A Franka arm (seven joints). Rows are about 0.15 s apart.
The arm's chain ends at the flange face. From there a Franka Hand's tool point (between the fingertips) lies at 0.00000 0.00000 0.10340 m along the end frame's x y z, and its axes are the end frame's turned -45 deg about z.
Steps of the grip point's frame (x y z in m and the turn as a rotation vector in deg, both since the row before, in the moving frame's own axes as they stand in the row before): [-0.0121, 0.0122, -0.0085, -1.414, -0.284, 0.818]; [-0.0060, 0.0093, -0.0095, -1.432, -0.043, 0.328]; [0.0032, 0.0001, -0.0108, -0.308, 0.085, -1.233]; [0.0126, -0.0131, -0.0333, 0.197, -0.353, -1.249]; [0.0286, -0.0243, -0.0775, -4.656, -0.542, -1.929]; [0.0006, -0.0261, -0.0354, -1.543, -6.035, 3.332]
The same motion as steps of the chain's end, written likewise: [-0.0014, 0.0150, -0.0085, -1.201, 0.799, 0.818]; [0.0006, 0.0089, -0.0095, -1.043, 0.982, 0.328]; [0.0018, -0.0025, -0.0108, -0.158, 0.278, -1.233]; [0.0003, -0.0184, -0.0333, -0.110, -0.389, -1.249]; [-0.0023, -0.0439, -0.0772, -3.676, 2.909, -1.929]; [-0.0120, -0.0284, -0.0348, -5.358, -3.176, 3.332]
